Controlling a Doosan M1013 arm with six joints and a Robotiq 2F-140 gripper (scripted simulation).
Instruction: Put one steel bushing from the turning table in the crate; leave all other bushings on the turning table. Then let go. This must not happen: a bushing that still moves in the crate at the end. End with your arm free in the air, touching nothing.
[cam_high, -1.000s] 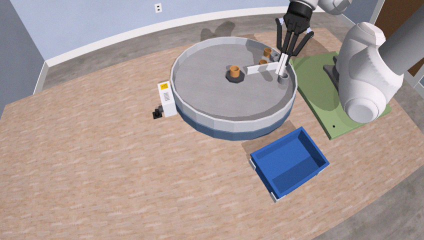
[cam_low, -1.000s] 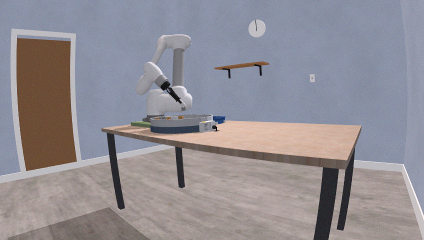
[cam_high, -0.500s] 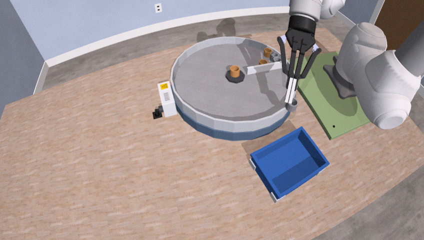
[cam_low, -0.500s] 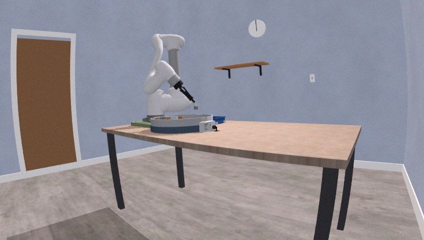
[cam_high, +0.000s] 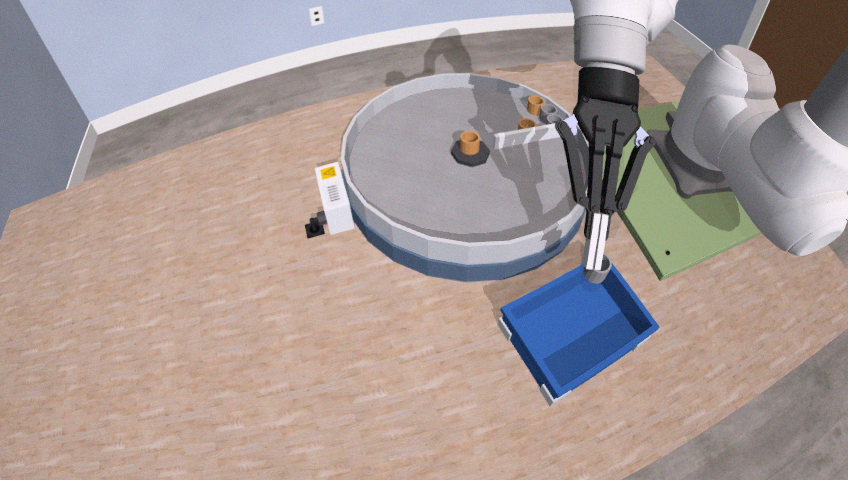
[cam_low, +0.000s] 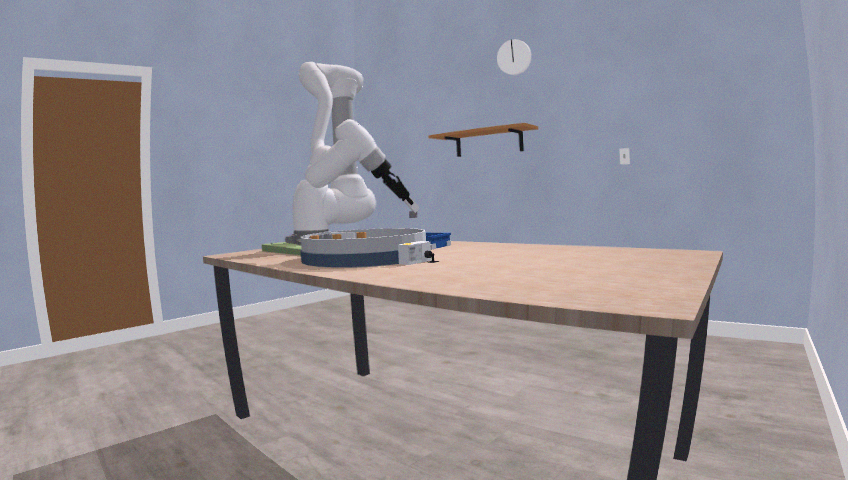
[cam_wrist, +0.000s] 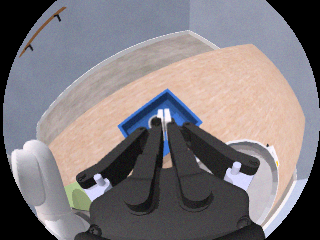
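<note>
Now: hand 140 mm above the blue crate, 40 mm to the right of it and 10 mm past it. Also, from my hand: round grey turning table 280 mm to the right, 120 mm below, 90 mm ahead.
</note>
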